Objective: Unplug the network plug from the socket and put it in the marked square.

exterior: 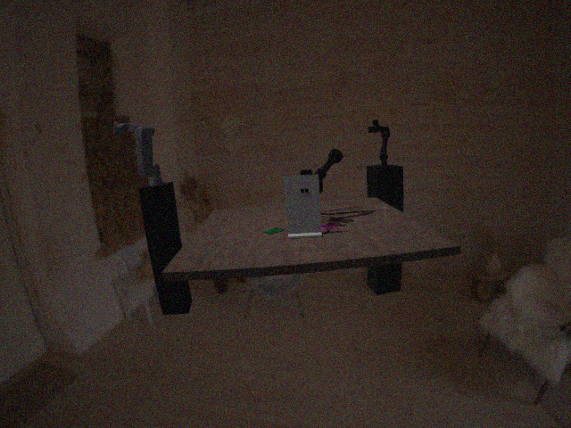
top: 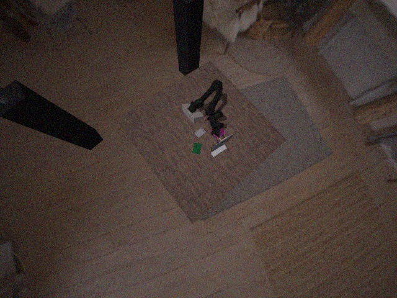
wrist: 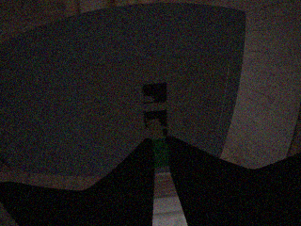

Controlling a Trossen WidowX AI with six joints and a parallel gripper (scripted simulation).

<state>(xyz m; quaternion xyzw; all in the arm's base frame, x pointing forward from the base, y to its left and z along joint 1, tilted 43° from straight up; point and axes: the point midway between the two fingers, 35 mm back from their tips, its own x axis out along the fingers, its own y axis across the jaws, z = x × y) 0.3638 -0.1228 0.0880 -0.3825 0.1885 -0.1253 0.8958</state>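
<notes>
Now: gripper tip 8 cm past the magenta square, 13 cm to the right of it and 23 cm above it. The rest, counted from my gripper tip: upright grey panel: 5 cm ahead, 1 cm to the right, 9 cm below.
</notes>
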